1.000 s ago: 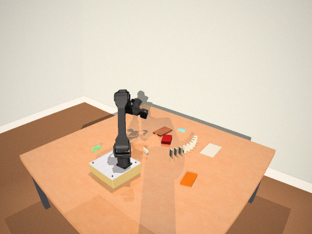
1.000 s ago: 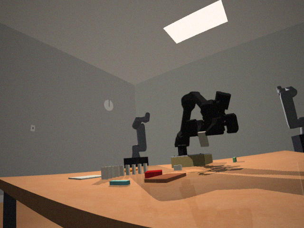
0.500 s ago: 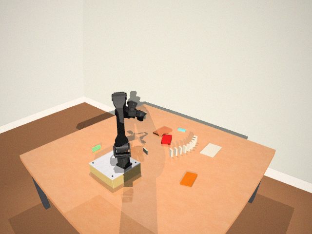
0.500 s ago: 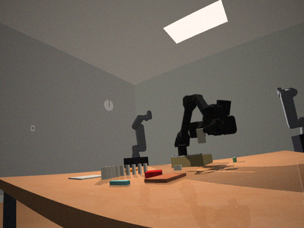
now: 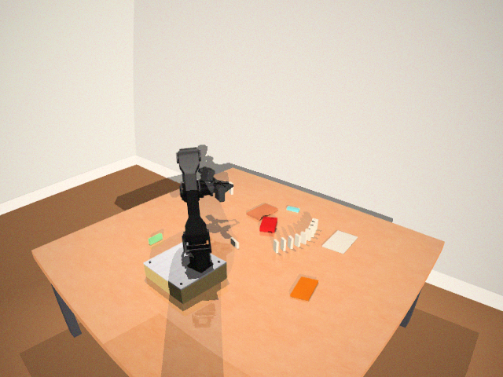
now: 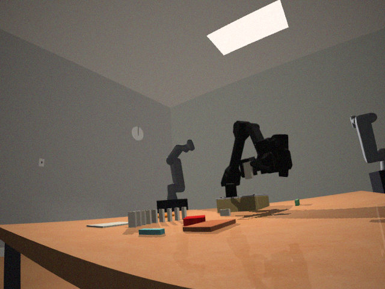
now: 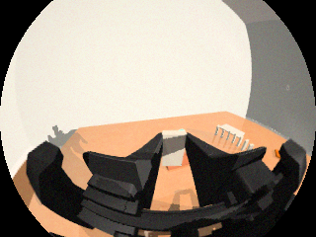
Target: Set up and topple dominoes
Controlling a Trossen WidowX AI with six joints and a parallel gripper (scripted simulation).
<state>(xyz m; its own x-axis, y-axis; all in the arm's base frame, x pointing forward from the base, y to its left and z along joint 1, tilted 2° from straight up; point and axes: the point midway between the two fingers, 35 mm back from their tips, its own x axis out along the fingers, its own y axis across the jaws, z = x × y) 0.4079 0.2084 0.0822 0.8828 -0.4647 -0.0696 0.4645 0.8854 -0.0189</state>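
The brown slab is 11 cm ahead of my gripper tip, 8 cm to the right of it and 15 cm below it. From my gripper tip the other things lie so: cyan block: 21 cm ahead, 18 cm to the right, 15 cm below; then red block: 2 cm ahead, 17 cm to the right, 15 cm below; then green block: 36 cm behind, 12 cm to the left, 14 cm below.
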